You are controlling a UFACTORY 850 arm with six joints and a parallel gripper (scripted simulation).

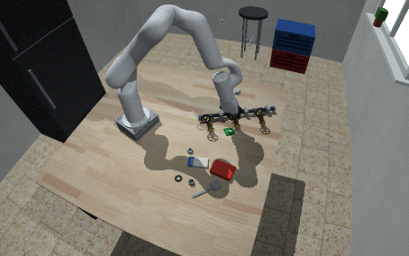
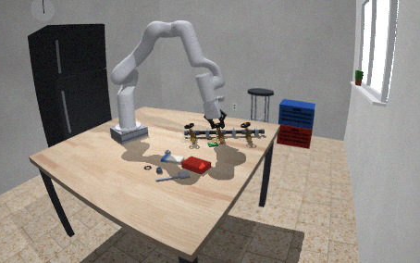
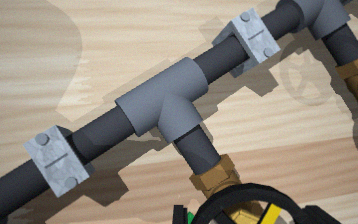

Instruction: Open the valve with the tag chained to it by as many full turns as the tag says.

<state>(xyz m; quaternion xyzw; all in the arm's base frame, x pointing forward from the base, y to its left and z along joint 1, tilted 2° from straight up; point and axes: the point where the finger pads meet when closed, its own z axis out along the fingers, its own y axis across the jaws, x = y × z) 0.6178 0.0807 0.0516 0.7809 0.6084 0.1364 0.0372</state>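
The green tag is 10 cm below my hand, 5 cm to the right of it and 3 cm behind it. From my hand the other things lie so: grey scraper 44 cm to the right, 10 cm below, 6 cm behind; then red box 33 cm to the right, 9 cm below, 1 cm behind; then white block 30 cm to the right, 15 cm behind, 10 cm below.
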